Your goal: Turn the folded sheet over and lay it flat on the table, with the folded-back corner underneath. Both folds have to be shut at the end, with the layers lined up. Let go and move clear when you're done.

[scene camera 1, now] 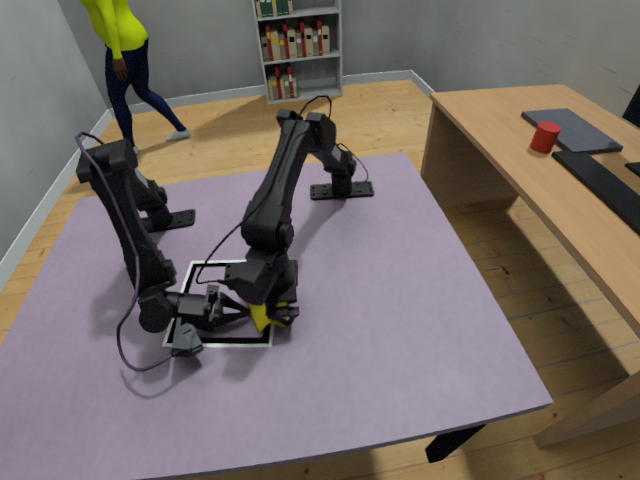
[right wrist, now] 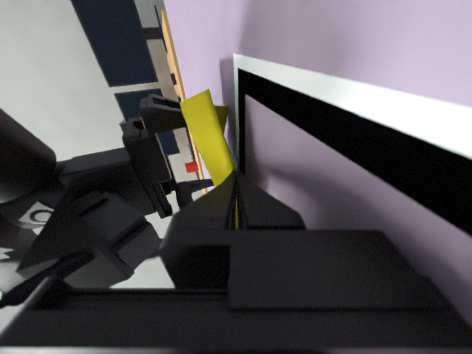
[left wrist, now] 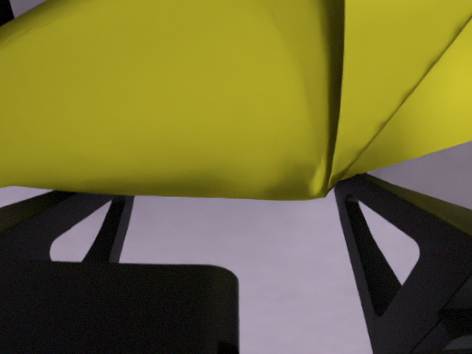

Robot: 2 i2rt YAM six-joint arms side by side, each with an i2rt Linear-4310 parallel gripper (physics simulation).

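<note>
The folded yellow sheet (scene camera 1: 259, 317) (left wrist: 175, 100) (right wrist: 206, 135) is raised and steeply tilted over the marked rectangle. In the left wrist view its broad face fills the top, with a dark upright layer edge and a diagonal line at the right. My right gripper (scene camera 1: 248, 312) (right wrist: 236, 177) is shut on the sheet's near part, and a yellow strip shows between its fingers. My left gripper (scene camera 1: 290, 314) (left wrist: 235, 176) is open, its fingertips at the sheet's lower edge as seen in the left wrist view. Much of the sheet is hidden behind the left arm in the scene view.
The black-and-white rectangle outline (scene camera 1: 232, 341) (right wrist: 350, 135) lies on the lilac table (scene camera 1: 392, 310). The two arms stand close together over it. A wooden desk (scene camera 1: 480, 124) with a red cup (scene camera 1: 545, 137) stands at the right, beyond the table edge.
</note>
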